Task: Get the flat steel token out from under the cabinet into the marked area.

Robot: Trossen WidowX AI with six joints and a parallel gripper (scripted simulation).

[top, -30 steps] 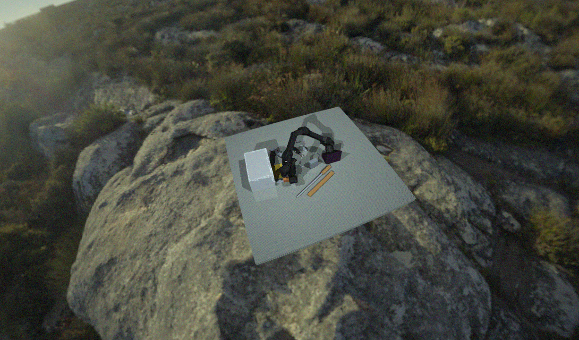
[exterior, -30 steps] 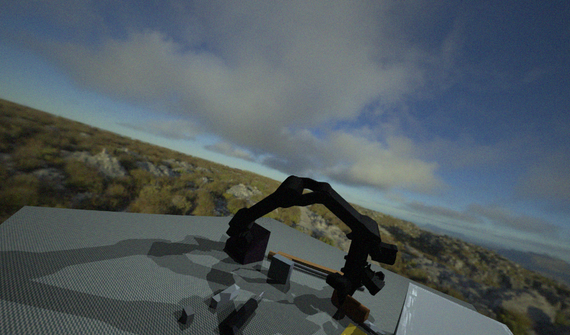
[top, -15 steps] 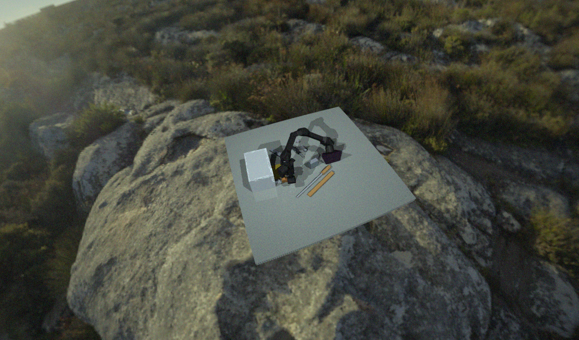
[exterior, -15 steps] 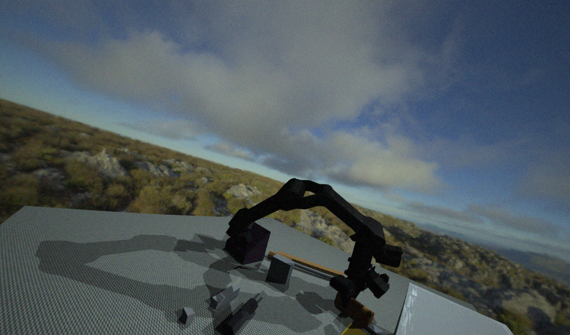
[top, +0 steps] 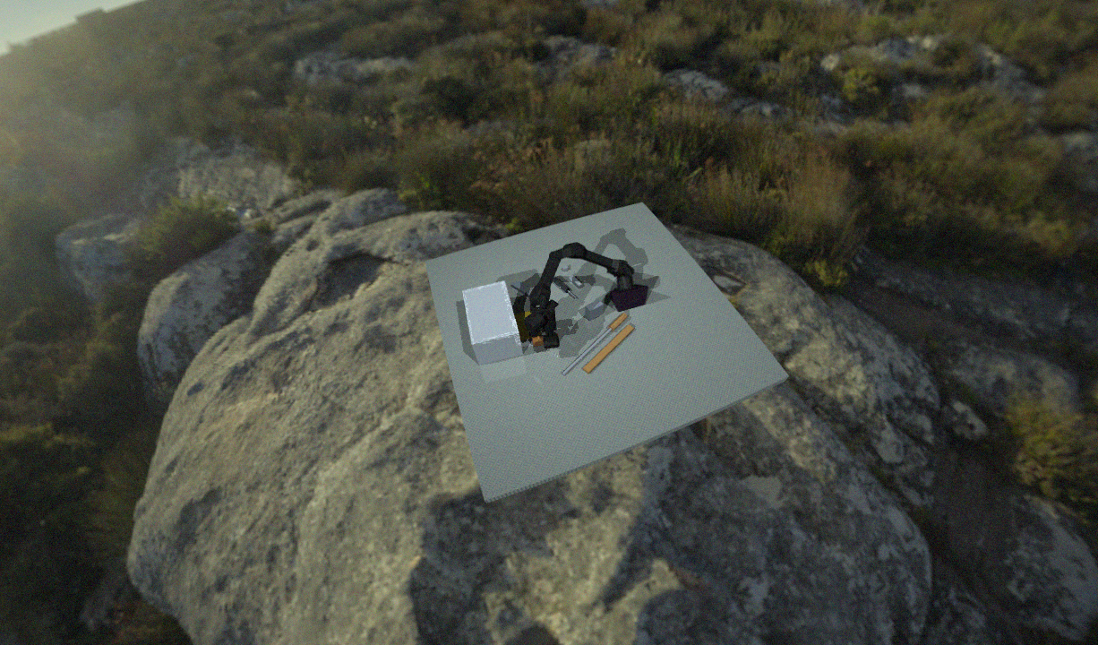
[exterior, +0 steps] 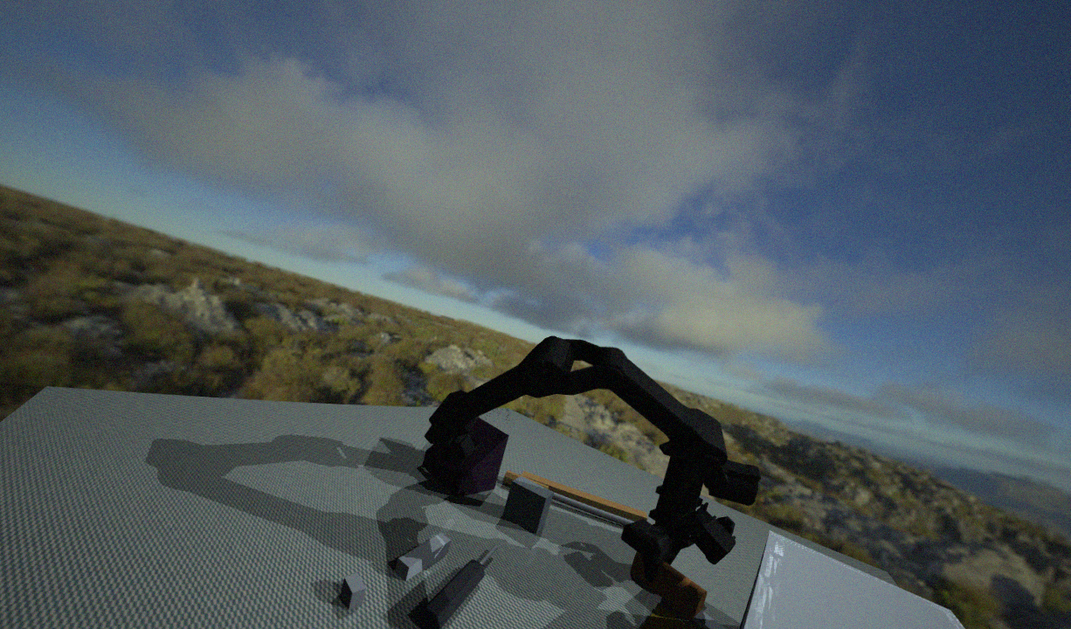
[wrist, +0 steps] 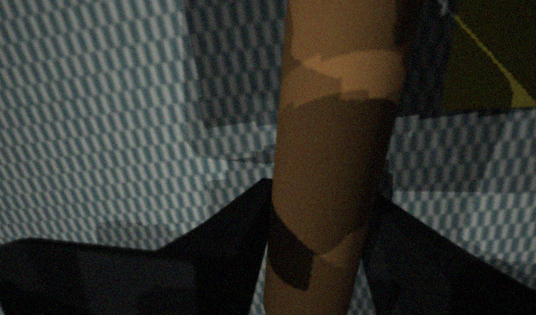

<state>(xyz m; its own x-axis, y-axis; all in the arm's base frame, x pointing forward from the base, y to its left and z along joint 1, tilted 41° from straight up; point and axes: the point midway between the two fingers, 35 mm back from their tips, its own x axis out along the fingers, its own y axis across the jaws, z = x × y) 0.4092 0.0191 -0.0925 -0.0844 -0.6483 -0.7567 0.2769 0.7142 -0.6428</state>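
My gripper tip is 21 cm past the wooden stick and 14 cm to the right of it. Round my gripper tip: grey bar 25 cm behind, 26 cm to the right; grey block 23 cm behind, 5 cm to the right, 3 cm above; small grey cube 24 cm behind, 37 cm to the right.
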